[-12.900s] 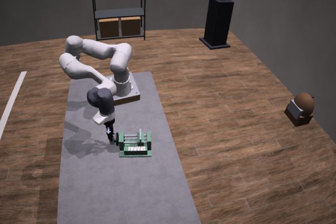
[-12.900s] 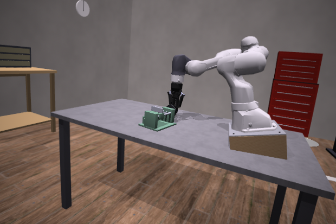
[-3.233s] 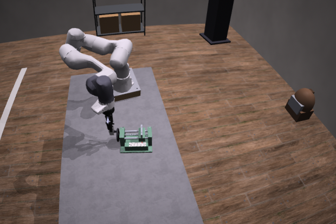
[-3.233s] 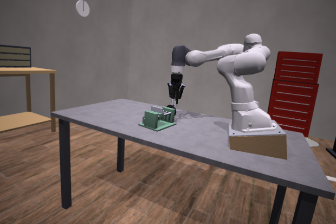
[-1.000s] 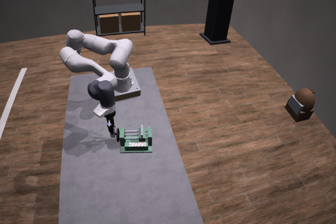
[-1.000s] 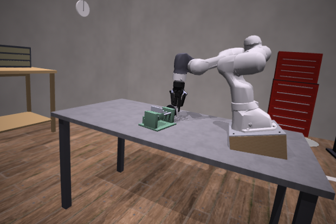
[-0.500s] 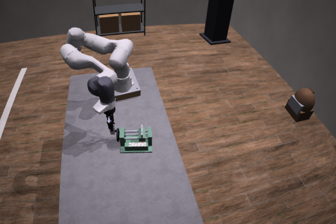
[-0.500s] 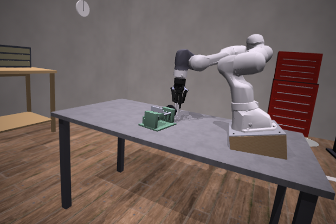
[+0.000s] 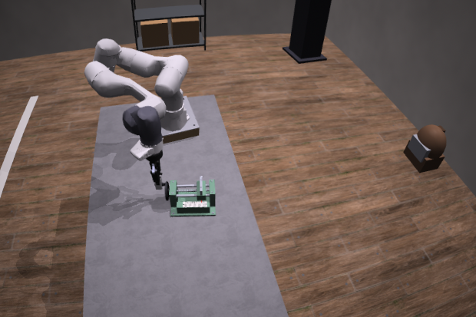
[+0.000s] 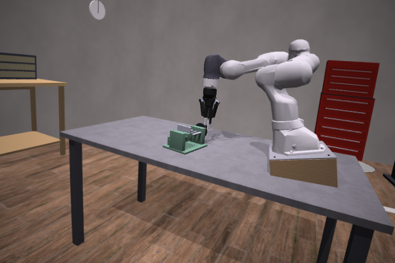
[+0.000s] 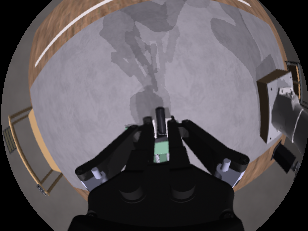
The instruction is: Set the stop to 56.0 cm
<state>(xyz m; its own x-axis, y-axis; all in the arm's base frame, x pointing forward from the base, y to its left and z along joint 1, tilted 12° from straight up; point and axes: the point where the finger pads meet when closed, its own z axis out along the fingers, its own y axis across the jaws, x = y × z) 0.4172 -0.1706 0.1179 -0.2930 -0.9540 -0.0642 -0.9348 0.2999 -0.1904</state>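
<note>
Now: hand 17 cm to the right of the stop carriage, 8 cm short of it and 2 cm above it. From my hand the other things lie so: black handwheel 2 cm to the left, 2 cm below, 1 cm ahead.
</note>
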